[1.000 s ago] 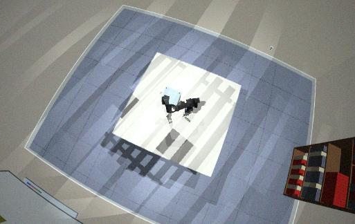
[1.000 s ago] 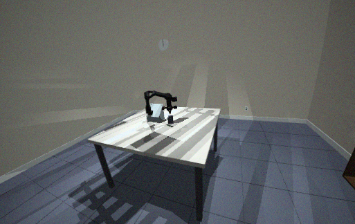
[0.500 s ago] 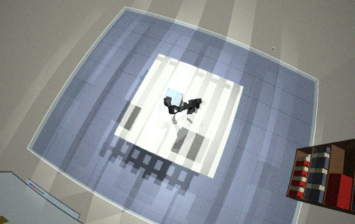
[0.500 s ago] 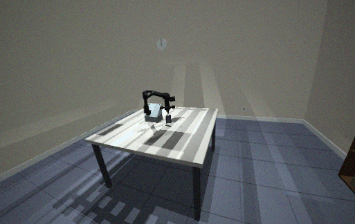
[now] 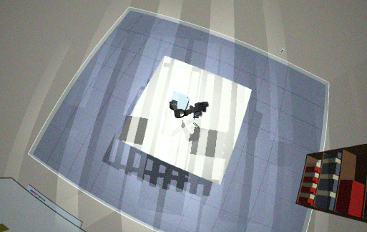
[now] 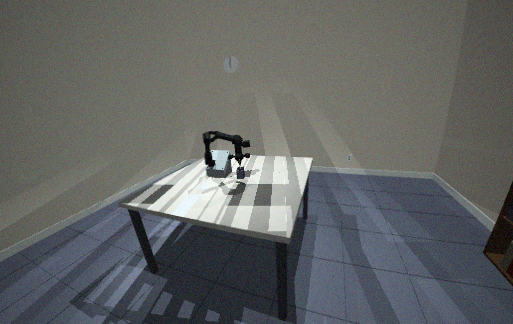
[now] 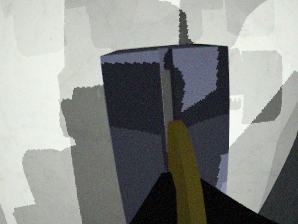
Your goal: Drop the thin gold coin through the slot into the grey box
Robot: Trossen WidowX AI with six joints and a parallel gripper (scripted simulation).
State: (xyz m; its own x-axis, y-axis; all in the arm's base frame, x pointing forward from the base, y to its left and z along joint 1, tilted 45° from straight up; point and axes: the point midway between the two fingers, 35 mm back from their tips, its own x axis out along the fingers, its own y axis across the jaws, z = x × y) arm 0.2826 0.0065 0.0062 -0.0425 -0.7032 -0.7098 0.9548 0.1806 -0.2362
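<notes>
Now: the gold coin 2 cm above my gripper tip.
</notes>
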